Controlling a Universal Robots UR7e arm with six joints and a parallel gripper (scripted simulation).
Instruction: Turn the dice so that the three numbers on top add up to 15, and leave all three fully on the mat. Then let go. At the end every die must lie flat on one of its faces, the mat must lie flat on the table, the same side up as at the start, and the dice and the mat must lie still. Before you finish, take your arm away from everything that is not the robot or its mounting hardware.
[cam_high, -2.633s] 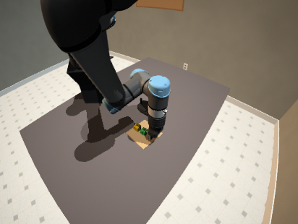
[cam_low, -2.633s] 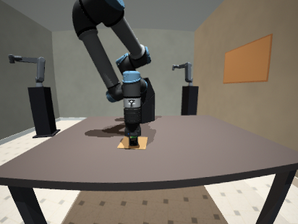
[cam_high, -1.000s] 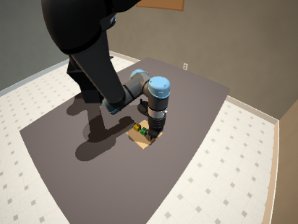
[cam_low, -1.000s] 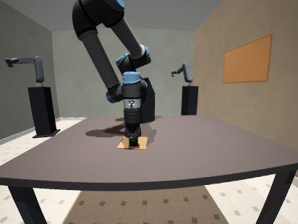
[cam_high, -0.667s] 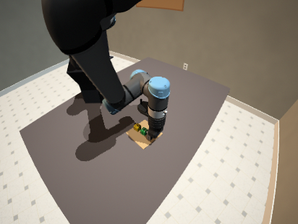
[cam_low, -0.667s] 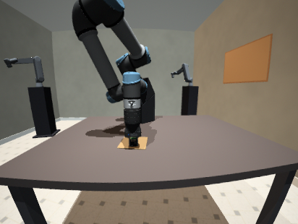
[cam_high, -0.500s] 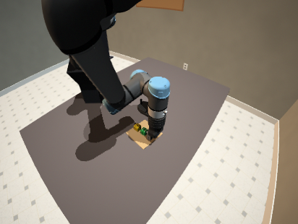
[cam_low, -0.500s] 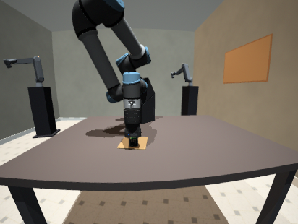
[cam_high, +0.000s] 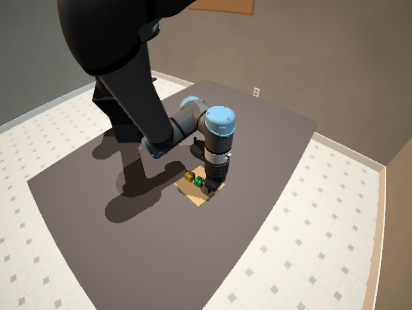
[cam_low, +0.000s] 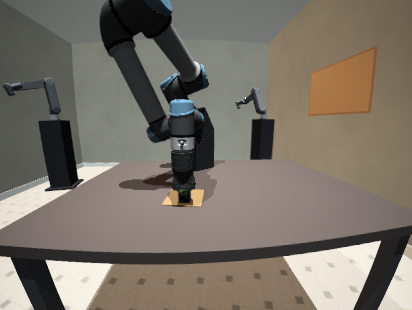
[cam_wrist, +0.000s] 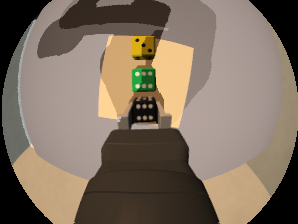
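Right now the black die is right at my hand. From my hand the other things lie so: yellow die (9 cm behind, 2 cm to the left); then green die (4 cm behind, 1 cm to the left); then tan mat (4 cm behind, 1 cm to the left, 2 cm below).
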